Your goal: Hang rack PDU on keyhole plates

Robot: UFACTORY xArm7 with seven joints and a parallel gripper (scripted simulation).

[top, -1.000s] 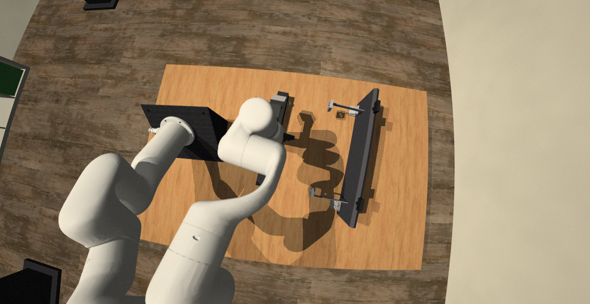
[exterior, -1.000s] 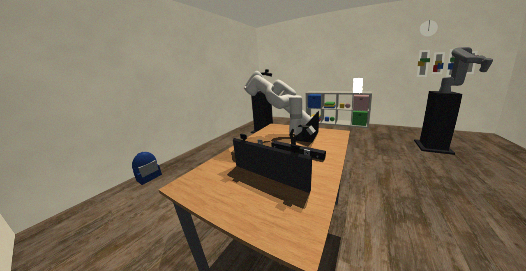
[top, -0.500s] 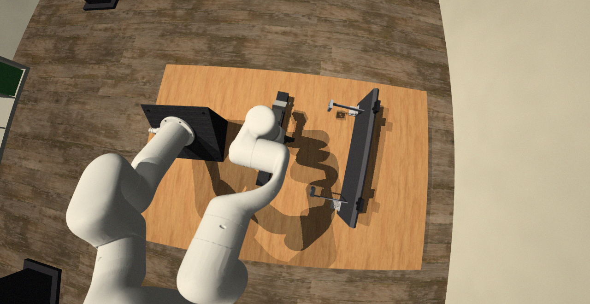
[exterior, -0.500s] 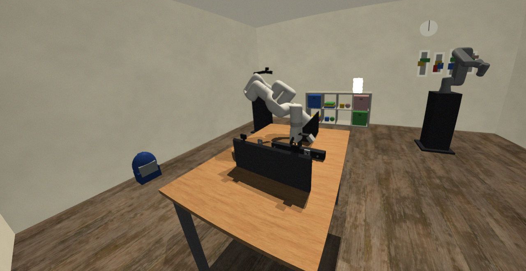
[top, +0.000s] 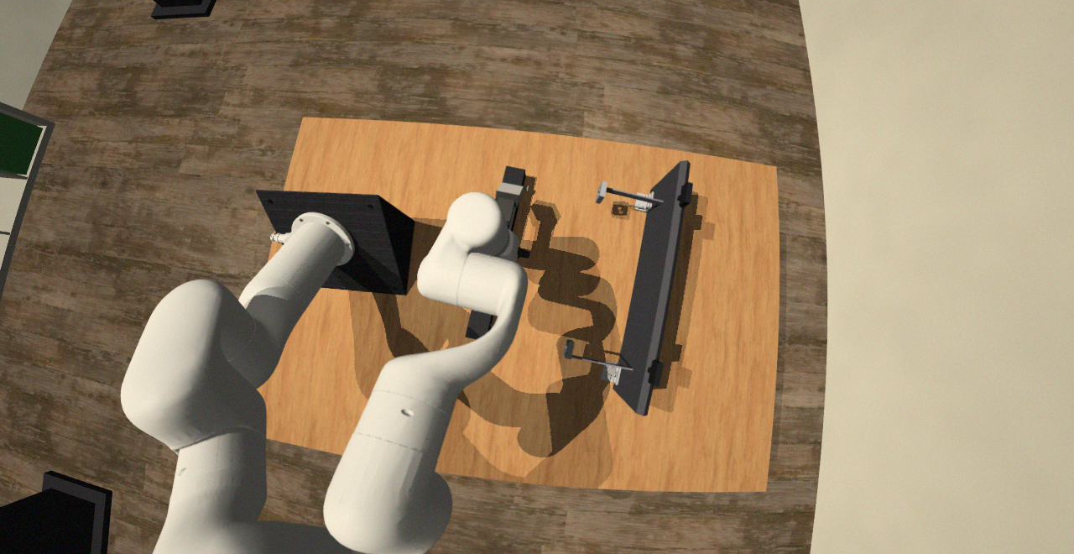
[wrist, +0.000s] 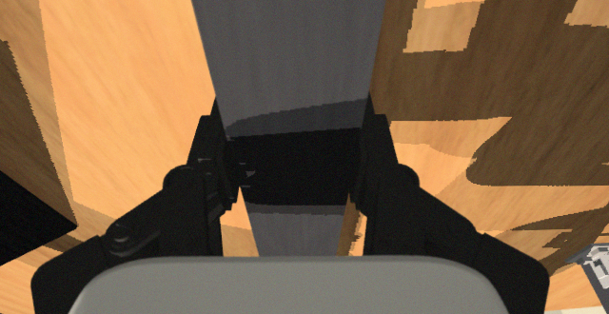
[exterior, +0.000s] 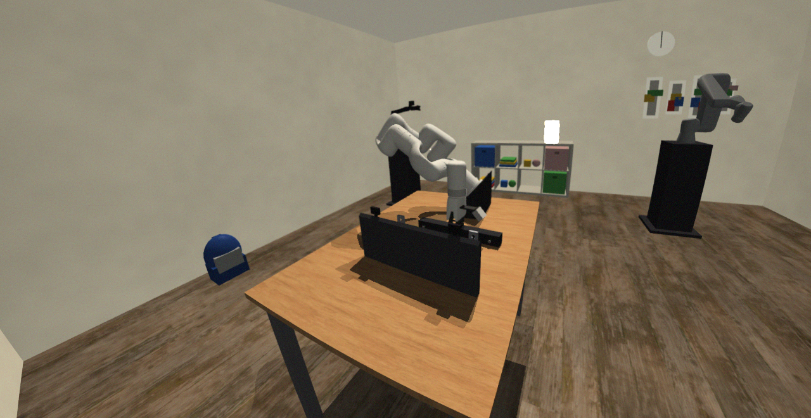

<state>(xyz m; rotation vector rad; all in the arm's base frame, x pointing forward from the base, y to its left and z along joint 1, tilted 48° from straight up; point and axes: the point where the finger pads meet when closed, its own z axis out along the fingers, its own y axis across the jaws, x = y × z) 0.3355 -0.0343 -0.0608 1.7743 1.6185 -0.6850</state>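
Right now the rack PDU is 2 cm ahead of my hand and 1 cm below it. Round my hand: upright panel 31 cm ahead, 5 cm above, 4 cm to the right.
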